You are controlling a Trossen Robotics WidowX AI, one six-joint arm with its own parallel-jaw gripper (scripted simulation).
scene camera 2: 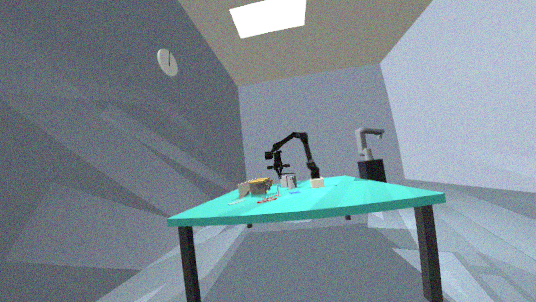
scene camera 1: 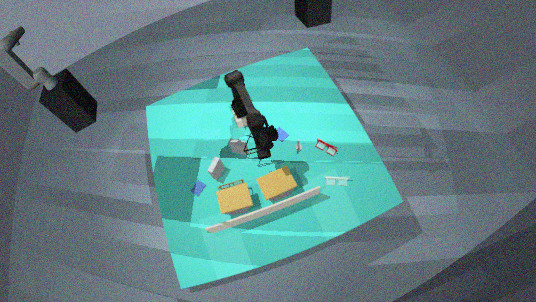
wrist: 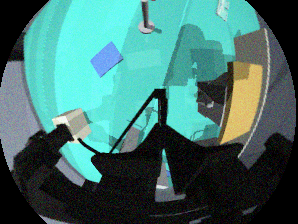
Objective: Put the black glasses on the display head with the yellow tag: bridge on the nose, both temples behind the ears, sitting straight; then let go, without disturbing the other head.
The pictures show: my gripper, a black glasses and a long bar.
